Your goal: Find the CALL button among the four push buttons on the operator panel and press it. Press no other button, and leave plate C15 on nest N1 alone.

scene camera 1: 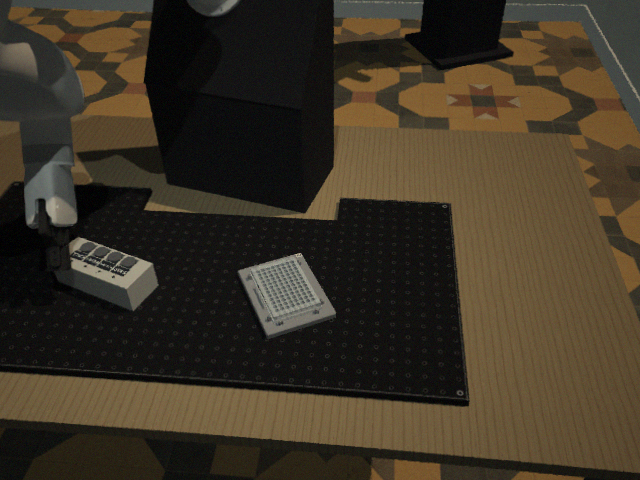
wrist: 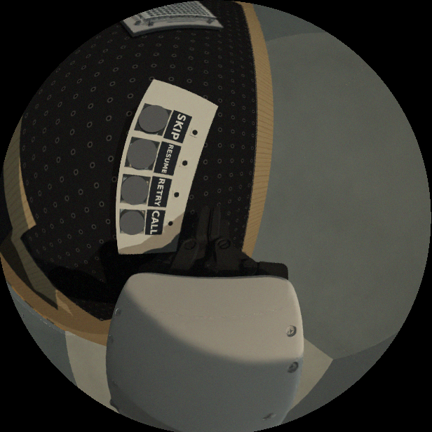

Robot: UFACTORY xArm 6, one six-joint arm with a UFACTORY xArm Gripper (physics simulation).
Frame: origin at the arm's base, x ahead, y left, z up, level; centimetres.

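Seen in the pictures: gripper, between the fingertips: [scene camera 1: 59, 270].
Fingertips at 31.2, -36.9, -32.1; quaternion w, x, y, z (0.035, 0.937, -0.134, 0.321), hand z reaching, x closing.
Pixels of each thing's top centre, then the offset from my fingertips to it, as dx, dy, dz. Level surfaces: height alone.
- pale operator panel, centre of its top: [scene camera 1: 100, 260] -1.9, +6.3, -1.4
- CALL button, centre of its top: [scene camera 1: 87, 246] -6.4, +4.5, -1.4
- SKIP button, centre of its top: [scene camera 1: 128, 261] +0.0, +10.7, -1.4
- Plate C15, centre of its top: [scene camera 1: 284, 285] +11.9, +34.6, -4.4
- nest N1, centre of its top: [scene camera 1: 284, 286] +11.9, +34.6, -4.8
- black perforated board, height of its surface: dz -7.0
- wooden table, height of its surface: dz -8.3
The pale operator panel [scene camera 1: 100, 285] [wrist: 180, 96] has four round grey buttons in a row. In the wrist view their labels read SKIP, RESUME, RETRY and CALL. The CALL button [scene camera 1: 86, 247] [wrist: 132, 222] is at the row's end nearest my gripper; the SKIP button [scene camera 1: 128, 262] [wrist: 153, 119] is at the other end. My gripper [scene camera 1: 57, 267] [wrist: 213, 217] is shut and empty. Its fingertips show at the panel's left end in the scene view, and beside its label side in the wrist view. Their height above the board is unclear. Plate C15 [scene camera 1: 286, 286] [wrist: 175, 10] sits on nest N1 [scene camera 1: 300, 324] [wrist: 170, 27].
The black perforated board [scene camera 1: 392, 310] [wrist: 75, 125] lies on the wooden table [scene camera 1: 542, 335] [wrist: 264, 125] under the panel and nest. A large black block [scene camera 1: 232, 149] stands behind the board. A dark stand [scene camera 1: 462, 31] is at the back right. Shadow covers the board around the gripper.
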